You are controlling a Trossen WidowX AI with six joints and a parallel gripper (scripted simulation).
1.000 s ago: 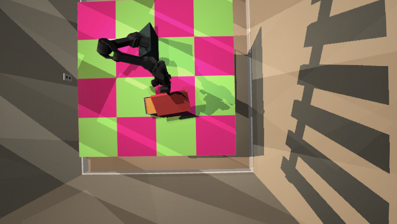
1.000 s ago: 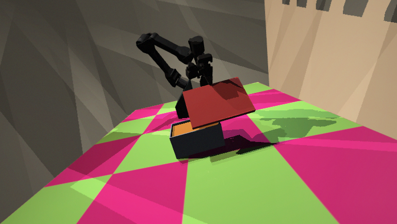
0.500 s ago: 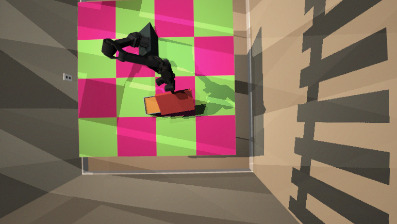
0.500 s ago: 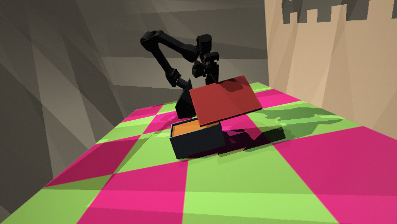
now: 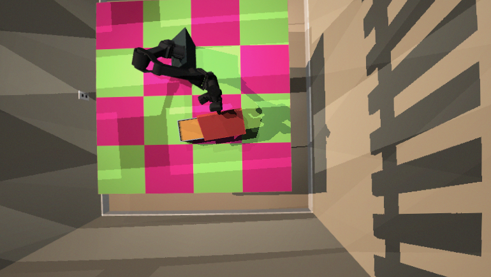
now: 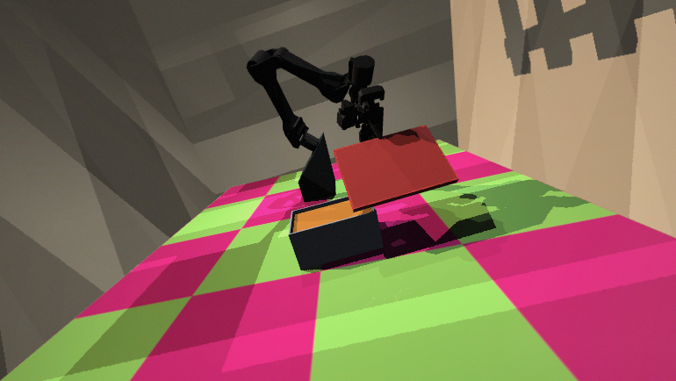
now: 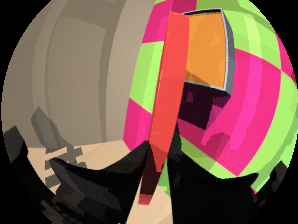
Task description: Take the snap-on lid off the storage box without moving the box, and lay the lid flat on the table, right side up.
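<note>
Right now the red lid is 60 mm ahead of my gripper tip, 20 mm to the left of it and 50 mm below it. The rest, counted from my gripper tip: storage box (90 mm ahead, 150 mm to the right, 180 mm below).
</note>
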